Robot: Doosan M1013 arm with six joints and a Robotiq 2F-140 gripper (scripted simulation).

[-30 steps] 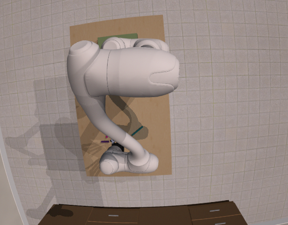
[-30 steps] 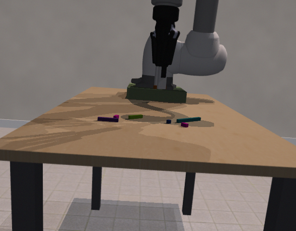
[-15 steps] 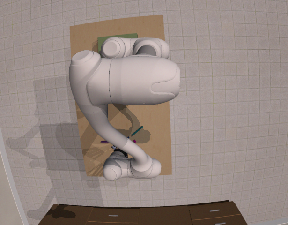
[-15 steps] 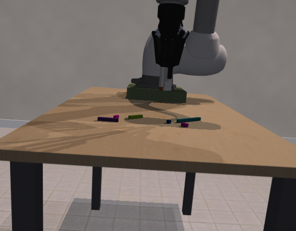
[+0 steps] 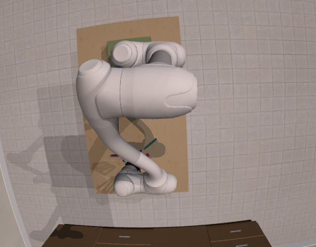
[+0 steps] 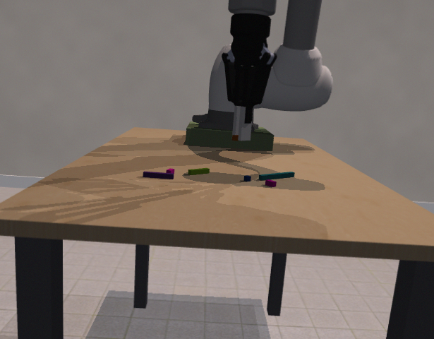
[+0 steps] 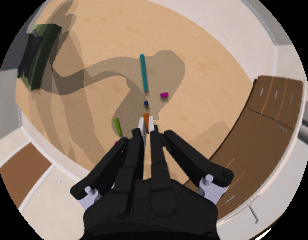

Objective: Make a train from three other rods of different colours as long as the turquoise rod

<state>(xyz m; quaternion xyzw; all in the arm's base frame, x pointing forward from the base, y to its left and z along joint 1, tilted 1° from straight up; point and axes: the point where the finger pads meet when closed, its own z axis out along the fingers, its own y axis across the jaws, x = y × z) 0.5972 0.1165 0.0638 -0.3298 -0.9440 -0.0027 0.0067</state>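
The blue rod lies 2 cm behind my hand, 2 cm to the left of it and 11 cm below it. From my hand the other things lie so: orange rod: 3 cm below; then lime rod: 4 cm behind, 9 cm to the right, 11 cm below; then turquoise rod: 8 cm behind, 8 cm to the left, 11 cm below.
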